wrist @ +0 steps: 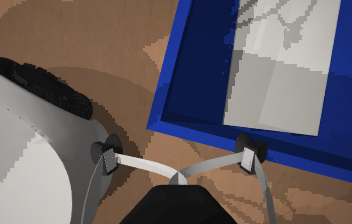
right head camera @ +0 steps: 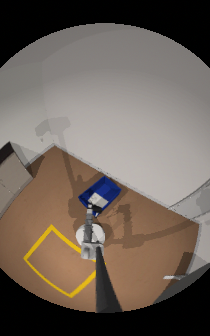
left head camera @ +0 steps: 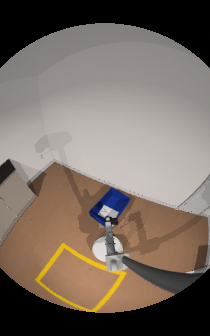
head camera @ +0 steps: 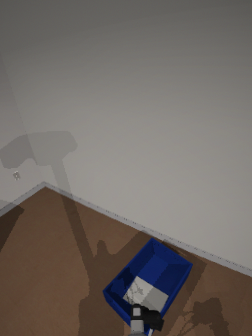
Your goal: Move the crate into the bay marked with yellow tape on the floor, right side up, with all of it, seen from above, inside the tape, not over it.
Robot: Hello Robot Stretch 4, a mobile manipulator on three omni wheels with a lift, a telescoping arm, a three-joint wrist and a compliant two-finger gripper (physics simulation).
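Places are measured from the robot's base along level axes (x ahead, y left, z up), in millimetres.
Where they show: gripper, between the fingertips: (wrist: 178, 146) (left head camera: 111, 224).
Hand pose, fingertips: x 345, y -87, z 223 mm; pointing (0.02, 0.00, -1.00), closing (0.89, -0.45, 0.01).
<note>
Each offset is from my fingertips to the top centre of the thing. "spot": to the spot under its first point.
The blue crate @[327 mm ahead, 19 mm right, 30 mm down] (head camera: 167, 270) (left head camera: 119, 199) (right head camera: 106, 188) (wrist: 197, 70) stands upright on the floor near the wall, with a whitish block @[258 mm ahead, 13 mm left, 222 mm down] (head camera: 147, 294) (wrist: 280, 90) inside. The yellow tape bay @[spot: 711 mm back, 992 mm left, 250 mm down] (left head camera: 50, 262) (right head camera: 38, 243) lies on the opposite side of the robot's base from the crate; the arm hides a bit of its outline in the right head view. My gripper (wrist: 178, 146) is open, its fingers wide apart. In the wrist view the right fingertip overlaps the crate's near rim and the left fingertip is outside the crate, beside the base. Whether the right finger touches the rim is unclear.
The robot's white round base (left head camera: 100, 248) (right head camera: 84, 234) (wrist: 30, 165) is close to the crate's near corner. The wall (head camera: 150, 150) runs along behind the crate. A beige cabinet @[spot: 246 mm ahead, 1667 mm left, 179 mm up] (left head camera: 16, 197) (right head camera: 14, 175) stands at the far left.
</note>
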